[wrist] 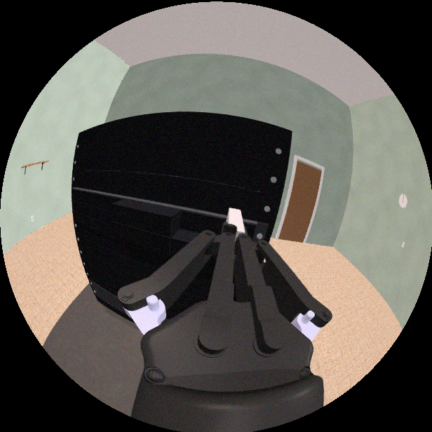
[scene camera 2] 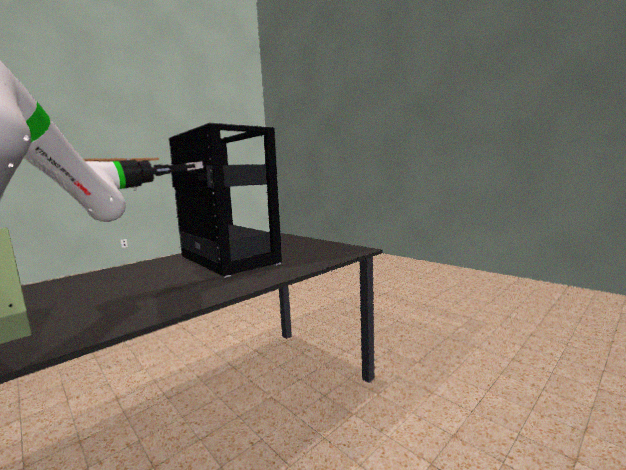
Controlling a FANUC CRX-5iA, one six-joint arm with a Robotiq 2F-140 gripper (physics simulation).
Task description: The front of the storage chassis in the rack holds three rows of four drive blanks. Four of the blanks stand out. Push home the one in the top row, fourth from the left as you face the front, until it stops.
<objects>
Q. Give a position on a black rack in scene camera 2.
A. At 208, 237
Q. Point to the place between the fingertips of my gripper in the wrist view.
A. At 232, 217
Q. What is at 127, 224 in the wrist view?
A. A black rack.
</objects>
